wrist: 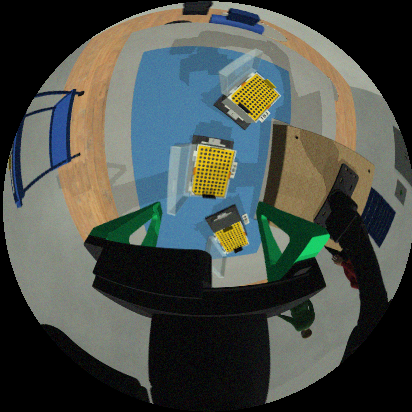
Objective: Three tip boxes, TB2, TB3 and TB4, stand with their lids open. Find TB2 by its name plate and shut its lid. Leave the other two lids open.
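Places are measured from the arm's base along level axes (x ahead, y left, z up), in centimetres.
Pixels of known places: gripper, fingertip midpoint: (208, 206); arm's base at its link origin: (336, 199).
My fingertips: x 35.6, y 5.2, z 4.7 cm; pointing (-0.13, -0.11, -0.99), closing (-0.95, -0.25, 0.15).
Observation:
For each thing: its middle in the pictures, then the offset to it from my fingertips. Level surfaces: height alone.
- TB2 at the middle of its body: (212, 173) dy +1.6, dx -4.1, dz -17.6 cm
- TB3 at the middle of its body: (257, 94) dy -20.0, dx -8.8, dz -17.6 cm
- TB4 at the middle of its body: (233, 239) dy +20.5, dx -16.3, dz -17.6 cm
- blue mat at its surface level: dz -24.0 cm
TB2 (213, 171), a box with a yellow tip rack, stands mid-view on the blue mat. Its small name plate (233, 169) is on its right side, and its clear lid (177, 180) stands open on its left. TB3 (255, 97) stands farther off at the upper right, turned, with its clear lid (240, 69) open. TB4 (231, 237) is the nearest box, low between the green fingers in the view, with its clear lid (218, 257) open toward the lower left. My gripper (208, 206) is open and empty, above the mat; its fingertips appear either side of TB2's near edge.
A brown board (310, 170) with a black bracket and arm base stands right of the boxes. The blue mat (155, 110) lies on a grey surface with a wooden border (90, 110). A blue frame (61, 129) is at the left. People and blue objects show beyond the edges.

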